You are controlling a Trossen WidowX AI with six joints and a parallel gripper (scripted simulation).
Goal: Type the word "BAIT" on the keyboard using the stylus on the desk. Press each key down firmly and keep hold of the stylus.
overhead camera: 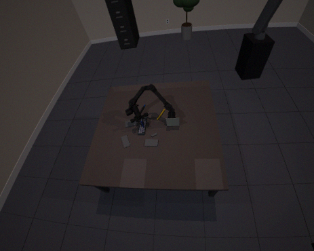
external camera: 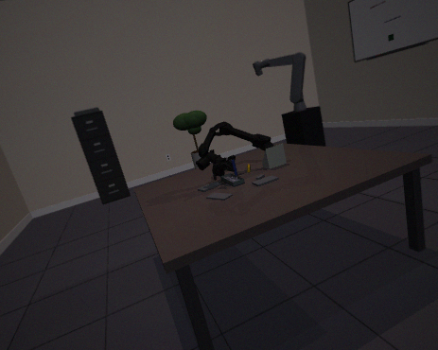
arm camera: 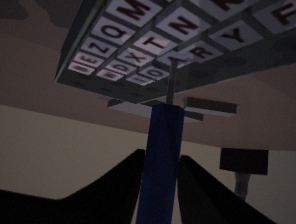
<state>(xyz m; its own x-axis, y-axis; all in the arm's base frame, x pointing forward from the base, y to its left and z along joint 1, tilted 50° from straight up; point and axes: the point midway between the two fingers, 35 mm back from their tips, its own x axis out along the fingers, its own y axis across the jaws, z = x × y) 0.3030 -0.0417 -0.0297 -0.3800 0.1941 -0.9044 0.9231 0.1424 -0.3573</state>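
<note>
The eraser-like block lies 100 mm behind my gripper tip, 90 mm to the left of it and 60 mm below it. From my gripper tip the other things lie so: yellow pen (190 mm behind, 160 mm to the right, 60 mm below); then blue stylus (10 mm below).
</note>
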